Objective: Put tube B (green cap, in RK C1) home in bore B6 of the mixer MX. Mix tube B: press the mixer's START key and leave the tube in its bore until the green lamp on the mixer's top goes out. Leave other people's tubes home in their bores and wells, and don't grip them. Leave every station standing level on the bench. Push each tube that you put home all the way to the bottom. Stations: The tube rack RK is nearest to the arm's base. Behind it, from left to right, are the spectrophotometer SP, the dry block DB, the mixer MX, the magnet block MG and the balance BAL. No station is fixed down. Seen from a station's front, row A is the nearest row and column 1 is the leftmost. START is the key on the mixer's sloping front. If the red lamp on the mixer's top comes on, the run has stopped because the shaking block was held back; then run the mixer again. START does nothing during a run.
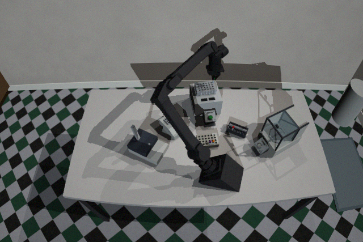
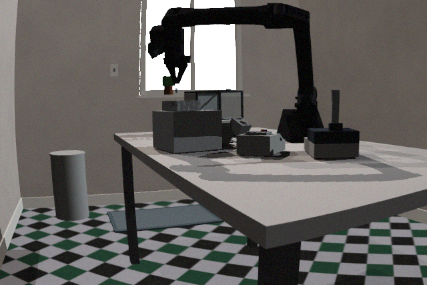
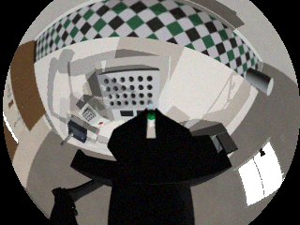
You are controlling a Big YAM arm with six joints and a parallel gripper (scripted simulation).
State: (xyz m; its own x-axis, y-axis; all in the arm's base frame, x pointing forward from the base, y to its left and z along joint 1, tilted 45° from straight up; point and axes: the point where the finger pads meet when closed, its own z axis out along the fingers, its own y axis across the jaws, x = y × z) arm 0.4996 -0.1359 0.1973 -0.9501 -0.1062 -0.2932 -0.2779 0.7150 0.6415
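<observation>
Now: the tube B 20 mm below my hand. The rest, counted from my hand: bore block 50 mm to the left, 80 mm below; then green start key 170 mm behind, 170 mm below; then magnet block MG 210 mm behind, 180 mm to the right, 220 mm below.
</observation>
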